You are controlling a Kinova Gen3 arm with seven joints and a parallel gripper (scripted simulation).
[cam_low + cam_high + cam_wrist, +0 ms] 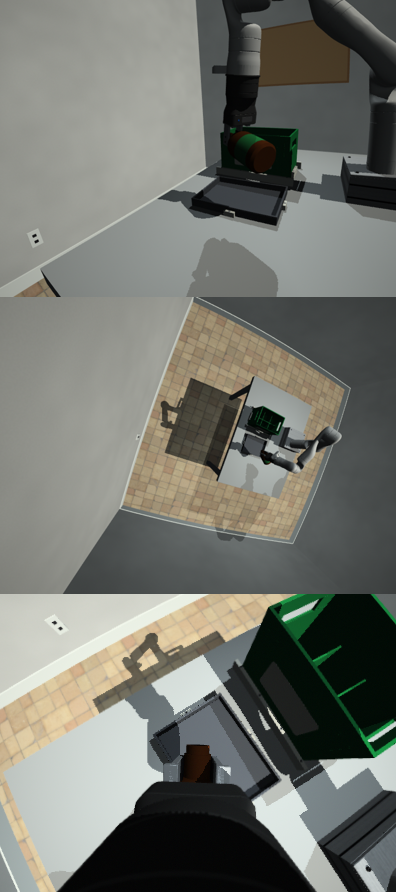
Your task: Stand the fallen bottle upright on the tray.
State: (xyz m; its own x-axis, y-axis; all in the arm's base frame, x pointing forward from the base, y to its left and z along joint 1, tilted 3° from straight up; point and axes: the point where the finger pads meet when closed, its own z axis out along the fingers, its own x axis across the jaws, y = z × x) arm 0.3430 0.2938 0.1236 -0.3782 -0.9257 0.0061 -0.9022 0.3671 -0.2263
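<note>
My hand is 50 mm past the brown bottle, 20 mm to the right of it and 10 mm above it. From my hand the other things lie so: green crate: 300 mm to the right, 120 mm below, 70 mm ahead; then black tray: 190 mm below, 50 mm to the right.
</note>
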